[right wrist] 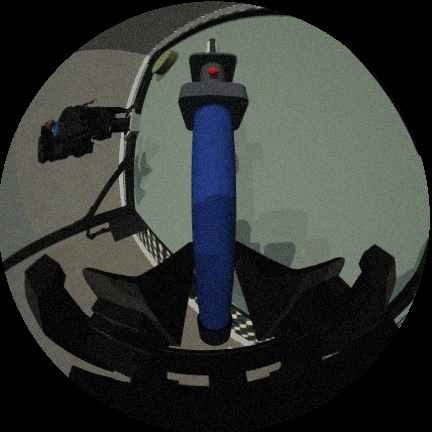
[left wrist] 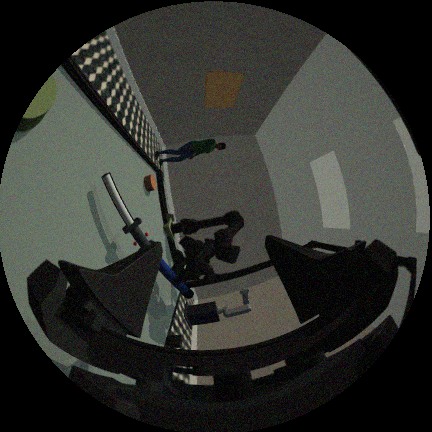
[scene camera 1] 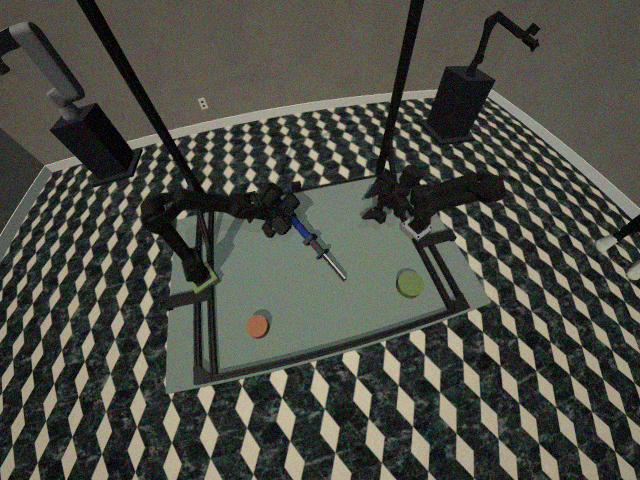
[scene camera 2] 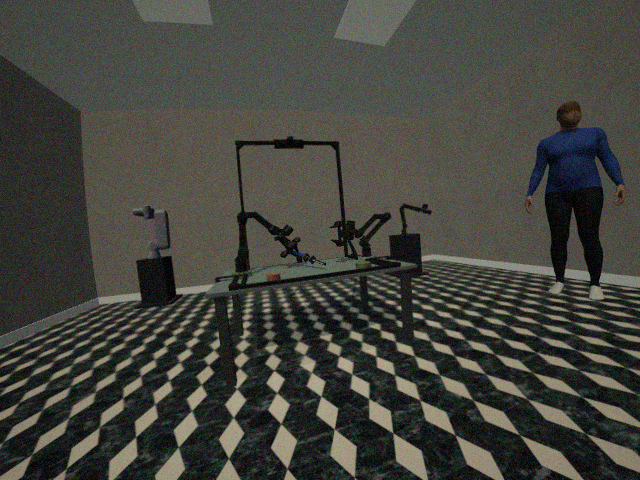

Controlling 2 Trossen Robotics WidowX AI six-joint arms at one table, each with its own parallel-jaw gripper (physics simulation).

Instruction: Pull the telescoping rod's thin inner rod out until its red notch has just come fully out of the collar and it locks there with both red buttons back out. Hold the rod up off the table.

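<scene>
The rod's blue handle [scene camera 1: 300, 227] [left wrist: 173, 279] [right wrist: 214, 165] is gripped near its rear end by my right gripper [scene camera 1: 287, 210] [right wrist: 212, 246], which is shut on it and holds the rod up off the table. The dark collar [scene camera 1: 316, 248] [right wrist: 213, 95] is at the handle's front. Two red buttons show on the collar in the left wrist view, one [left wrist: 146, 234] on each side; one button [right wrist: 213, 71] shows in the right wrist view. The silver inner rod [scene camera 1: 336, 266] [left wrist: 117, 196] sticks out of the collar; no red notch shows on it. My left gripper [scene camera 1: 366, 205] is open and empty, apart from the rod.
A green disc [scene camera 1: 409, 283] [left wrist: 40, 102] lies on the table [scene camera 1: 289, 294] at the right in scene camera 1. An orange disc [scene camera 1: 256, 326] [left wrist: 150, 182] lies near the front left. Dark rails run along the table's edges, and frame posts [scene camera 1: 400, 77] stand behind.
</scene>
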